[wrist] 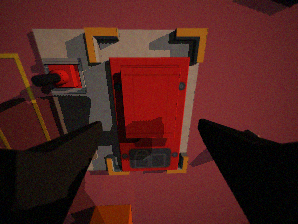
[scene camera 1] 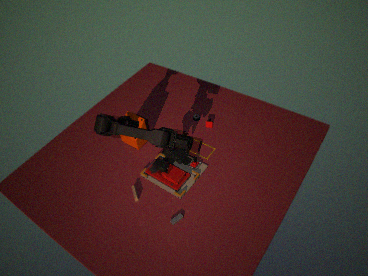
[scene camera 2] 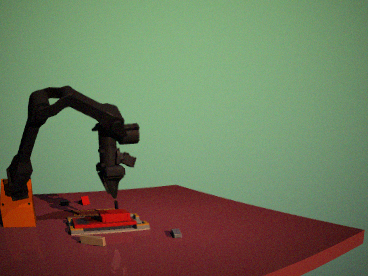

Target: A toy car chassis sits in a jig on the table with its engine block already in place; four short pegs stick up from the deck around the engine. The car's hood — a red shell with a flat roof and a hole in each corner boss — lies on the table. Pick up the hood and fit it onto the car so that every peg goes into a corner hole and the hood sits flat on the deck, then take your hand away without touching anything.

Scene:
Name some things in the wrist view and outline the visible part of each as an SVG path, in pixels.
The gripper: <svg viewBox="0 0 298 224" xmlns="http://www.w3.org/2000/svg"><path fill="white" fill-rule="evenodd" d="M101 121L95 121L26 150L0 148L0 224L63 224L99 145L103 132ZM199 119L198 131L249 223L298 224L298 141L281 144L206 119Z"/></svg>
A red hood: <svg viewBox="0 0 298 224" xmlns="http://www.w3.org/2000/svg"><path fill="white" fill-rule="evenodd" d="M120 68L126 138L174 138L181 68Z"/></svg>

